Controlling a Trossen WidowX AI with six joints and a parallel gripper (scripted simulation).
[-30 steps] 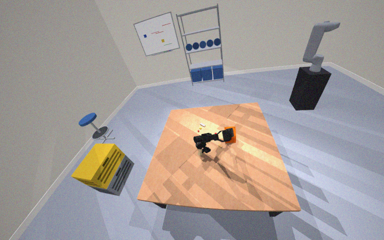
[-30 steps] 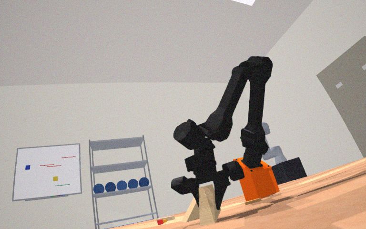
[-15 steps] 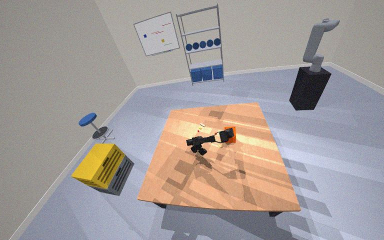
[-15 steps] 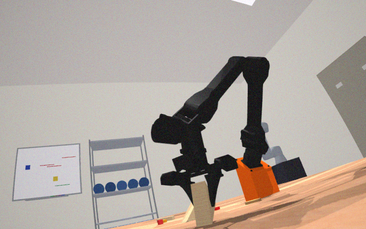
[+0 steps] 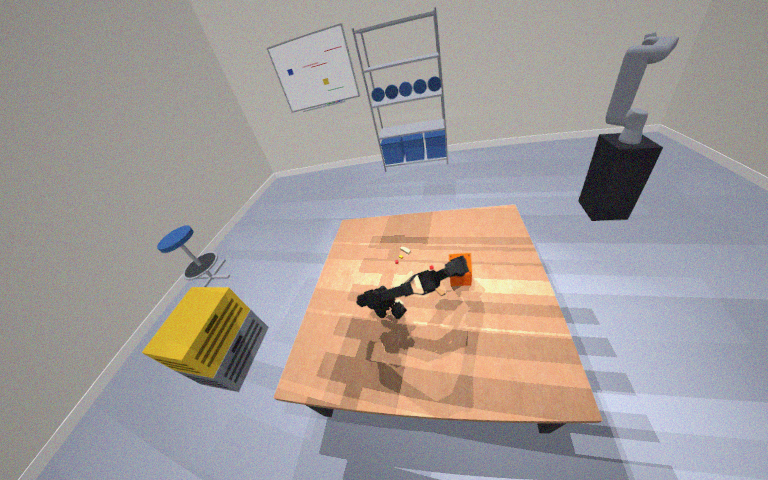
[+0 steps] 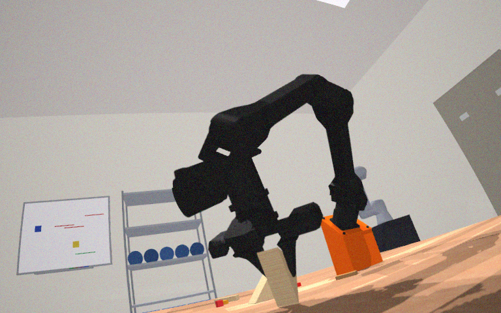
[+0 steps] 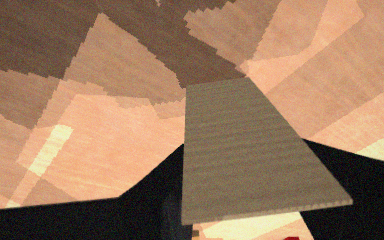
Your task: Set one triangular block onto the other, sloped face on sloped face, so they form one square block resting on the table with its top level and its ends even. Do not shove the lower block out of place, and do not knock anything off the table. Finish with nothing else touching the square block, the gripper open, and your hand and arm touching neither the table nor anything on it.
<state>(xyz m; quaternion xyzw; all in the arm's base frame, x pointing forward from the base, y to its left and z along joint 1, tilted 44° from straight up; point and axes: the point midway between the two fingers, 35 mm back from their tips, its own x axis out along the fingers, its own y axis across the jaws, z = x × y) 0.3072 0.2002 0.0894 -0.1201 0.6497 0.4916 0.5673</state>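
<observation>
My gripper tip is now 10 mm below the pale block. Also, from my gripper tip: thin tan slab 200 mm behind, 120 mm to the right, 40 mm below; then flat red piece 150 mm behind, 290 mm to the right, 40 mm below; then small red cube 60 mm ahead, 330 mm to the right, 30 mm below.
</observation>
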